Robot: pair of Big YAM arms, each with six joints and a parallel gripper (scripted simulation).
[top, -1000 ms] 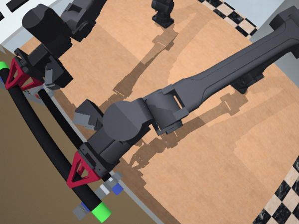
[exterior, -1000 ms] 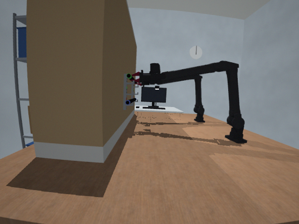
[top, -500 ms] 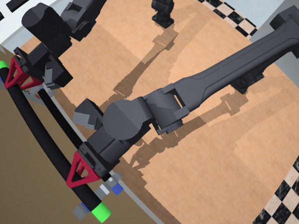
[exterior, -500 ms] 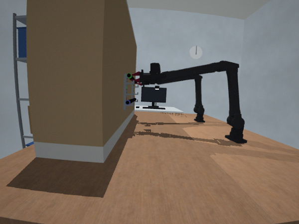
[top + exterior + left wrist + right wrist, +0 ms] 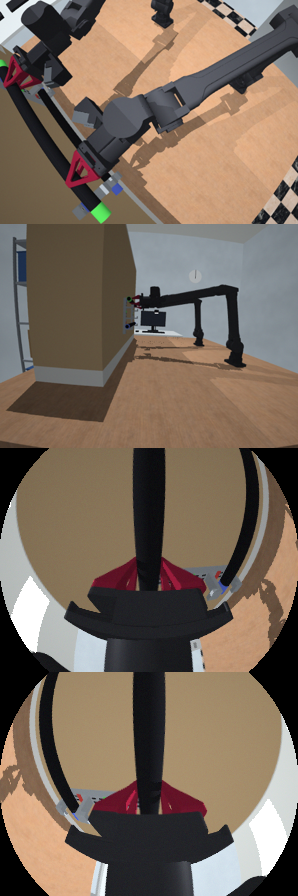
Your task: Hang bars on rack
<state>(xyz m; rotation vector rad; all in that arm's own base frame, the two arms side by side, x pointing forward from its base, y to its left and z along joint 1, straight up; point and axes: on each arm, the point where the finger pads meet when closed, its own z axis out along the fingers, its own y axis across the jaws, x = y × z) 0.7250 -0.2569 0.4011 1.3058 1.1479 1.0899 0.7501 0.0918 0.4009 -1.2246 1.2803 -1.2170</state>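
My left hand is 15 cm to the left of the green-ended bar. The rest, counted from my left hand: brown wall 19 cm ahead, 14 cm to the right, 5 cm above; blue-ended bar 16 cm to the right, 18 cm below.
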